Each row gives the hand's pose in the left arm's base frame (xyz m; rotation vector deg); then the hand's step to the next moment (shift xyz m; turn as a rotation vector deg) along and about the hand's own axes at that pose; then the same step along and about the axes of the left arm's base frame.
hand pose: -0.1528 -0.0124 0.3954 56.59 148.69 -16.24
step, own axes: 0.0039 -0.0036 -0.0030 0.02 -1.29 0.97
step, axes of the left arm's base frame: -0.0059 0.0006 0.0015 -0.64 -1.23 -0.82
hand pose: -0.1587 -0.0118 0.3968 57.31 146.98 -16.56
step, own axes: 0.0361 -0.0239 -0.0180 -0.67 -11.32 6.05
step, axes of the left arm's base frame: -0.0456 0.0103 0.0029 -5.69 -10.56 -4.61
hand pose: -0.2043 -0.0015 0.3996 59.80 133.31 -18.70
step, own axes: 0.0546 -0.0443 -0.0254 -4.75 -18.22 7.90
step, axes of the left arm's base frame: -0.0724 0.0146 -0.0116 -7.91 -18.44 -3.78
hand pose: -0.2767 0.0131 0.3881 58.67 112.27 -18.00
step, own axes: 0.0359 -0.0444 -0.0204 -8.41 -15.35 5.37
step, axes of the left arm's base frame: -0.0557 0.0029 -0.0239 -6.20 -17.19 1.07
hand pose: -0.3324 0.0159 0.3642 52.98 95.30 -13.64
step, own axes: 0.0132 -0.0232 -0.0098 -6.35 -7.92 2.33
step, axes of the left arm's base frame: -0.0233 -0.0038 -0.0159 -3.47 -9.50 2.50
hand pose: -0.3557 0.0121 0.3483 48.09 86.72 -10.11
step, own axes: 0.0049 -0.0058 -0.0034 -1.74 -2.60 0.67
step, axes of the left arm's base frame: -0.0056 -0.0003 -0.0061 -1.18 -2.93 0.52
